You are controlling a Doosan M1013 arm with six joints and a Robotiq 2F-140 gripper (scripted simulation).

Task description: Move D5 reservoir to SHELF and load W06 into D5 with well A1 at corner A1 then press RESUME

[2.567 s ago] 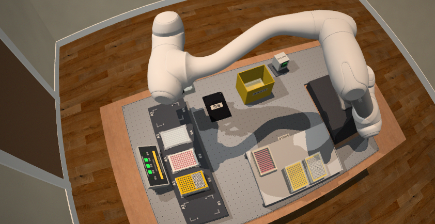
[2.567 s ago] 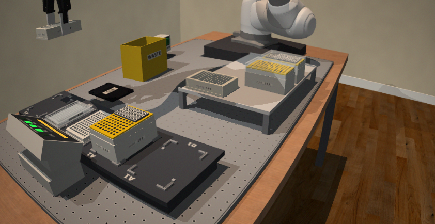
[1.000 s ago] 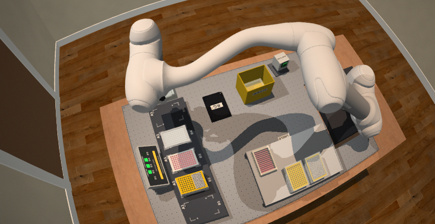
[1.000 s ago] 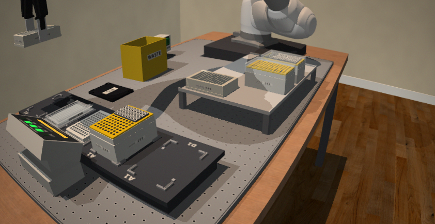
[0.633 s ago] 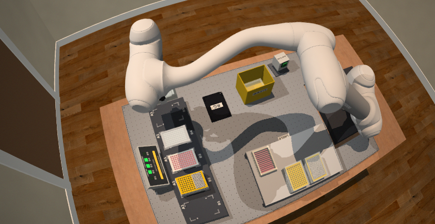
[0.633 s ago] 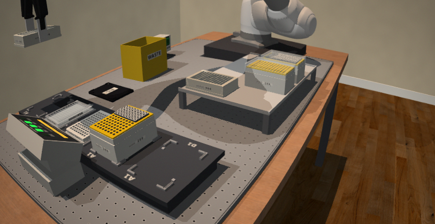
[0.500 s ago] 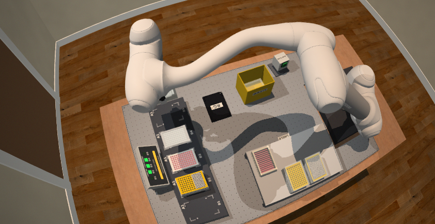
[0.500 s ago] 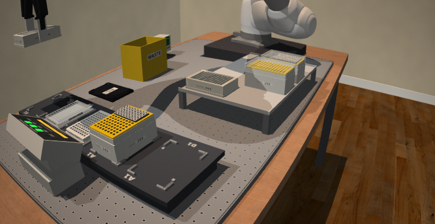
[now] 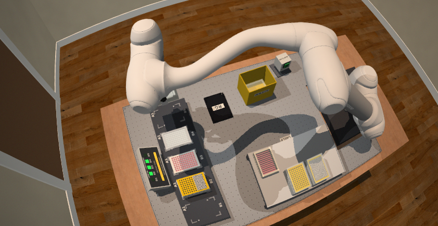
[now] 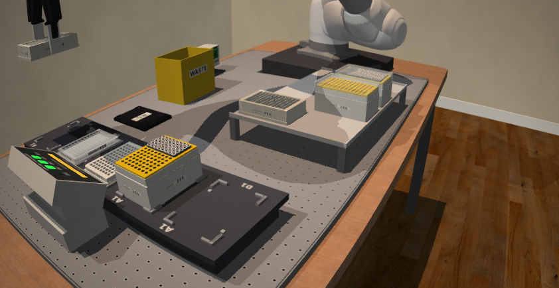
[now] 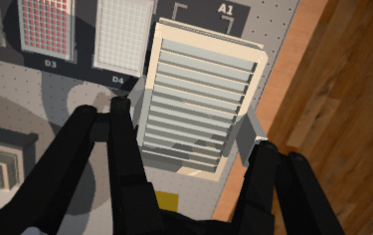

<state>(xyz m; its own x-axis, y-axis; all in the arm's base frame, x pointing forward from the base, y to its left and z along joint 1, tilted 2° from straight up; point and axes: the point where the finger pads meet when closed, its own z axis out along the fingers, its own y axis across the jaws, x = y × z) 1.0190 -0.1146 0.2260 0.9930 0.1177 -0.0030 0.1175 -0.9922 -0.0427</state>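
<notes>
The pale 12-trough reservoir lies 2 cm below my hand. From my hand the other things lie so: waste bin: 46 cm behind, 24 cm below, 6 cm to the right; then black RG nest: 28 cm below, 25 cm behind, 1 cm to the right; then yellow tip rack: 38 cm to the left, 19 cm below, 4 cm behind.
</notes>
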